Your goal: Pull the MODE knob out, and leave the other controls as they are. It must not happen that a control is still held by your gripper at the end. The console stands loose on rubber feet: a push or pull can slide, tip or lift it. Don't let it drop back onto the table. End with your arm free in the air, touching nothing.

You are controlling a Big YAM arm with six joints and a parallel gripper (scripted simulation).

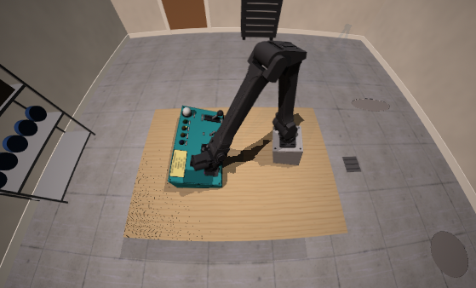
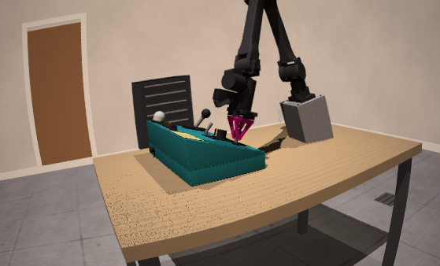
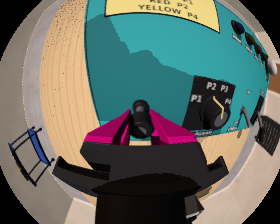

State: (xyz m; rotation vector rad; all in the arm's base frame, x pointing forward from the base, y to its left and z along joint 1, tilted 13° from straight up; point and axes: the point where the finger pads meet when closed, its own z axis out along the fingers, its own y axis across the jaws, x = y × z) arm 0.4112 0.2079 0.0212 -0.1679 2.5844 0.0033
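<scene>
Now: hand right at the small black knob. Also, from my hand: black rotary selector (110 mm to the right, 30 mm ahead); then teal console (170 mm to the right, 50 mm ahead, 20 mm below); then black ball lever (360 mm to the right, 20 mm ahead, 10 mm above).
</scene>
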